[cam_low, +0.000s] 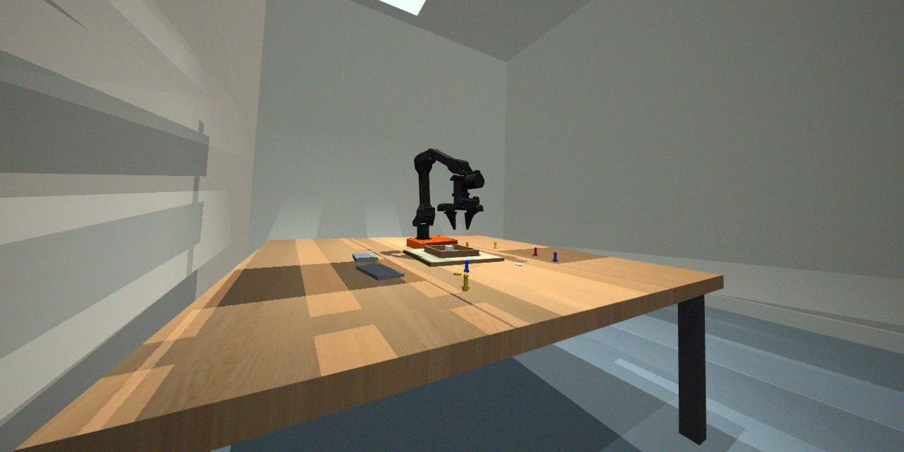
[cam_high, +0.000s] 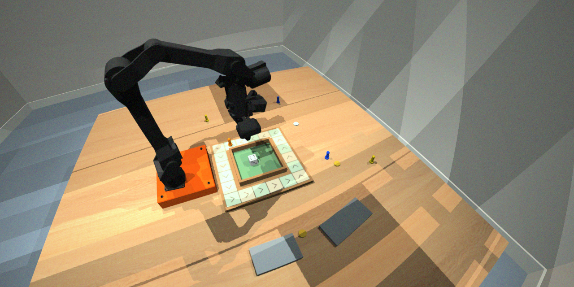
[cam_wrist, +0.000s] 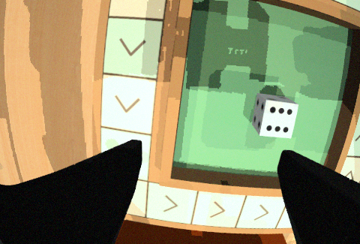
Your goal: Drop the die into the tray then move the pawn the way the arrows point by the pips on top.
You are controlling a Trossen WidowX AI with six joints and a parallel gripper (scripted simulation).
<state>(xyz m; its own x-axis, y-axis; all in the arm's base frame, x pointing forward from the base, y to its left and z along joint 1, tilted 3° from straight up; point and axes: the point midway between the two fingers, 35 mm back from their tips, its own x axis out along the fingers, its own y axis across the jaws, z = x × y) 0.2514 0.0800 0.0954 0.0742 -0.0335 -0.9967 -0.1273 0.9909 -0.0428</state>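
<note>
The orange pawn lies 7 cm below my gripper tip, 6 cm to the left of it and 6 cm behind it. From my gripper tip the other things lie so: white disc 23 cm ahead, 11 cm to the left, 10 cm below; then grey die 7 cm below, 5 cm to the right, 1 cm ahead; then green dice tray 9 cm below, 5 cm to the right, 2 cm ahead.
</note>
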